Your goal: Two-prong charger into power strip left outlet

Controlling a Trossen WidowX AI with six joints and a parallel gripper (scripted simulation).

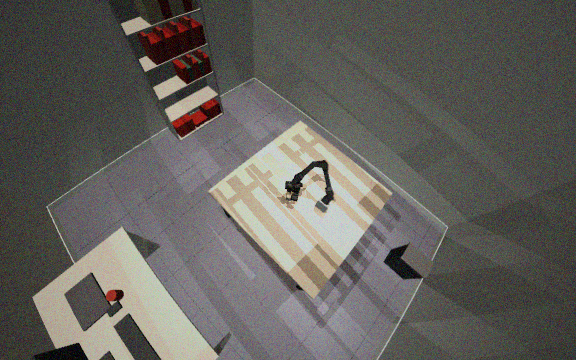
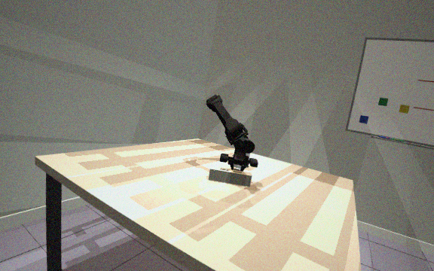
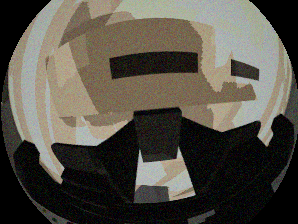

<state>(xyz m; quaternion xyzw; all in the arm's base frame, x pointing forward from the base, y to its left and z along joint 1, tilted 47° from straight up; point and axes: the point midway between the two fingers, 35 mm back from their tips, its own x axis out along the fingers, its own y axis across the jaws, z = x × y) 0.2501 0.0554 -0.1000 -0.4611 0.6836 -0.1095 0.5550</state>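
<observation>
Right now the dark two-prong charger is 1 cm to the left of my gripper tip, 1 cm ahead of it and 1 cm above it.
</observation>
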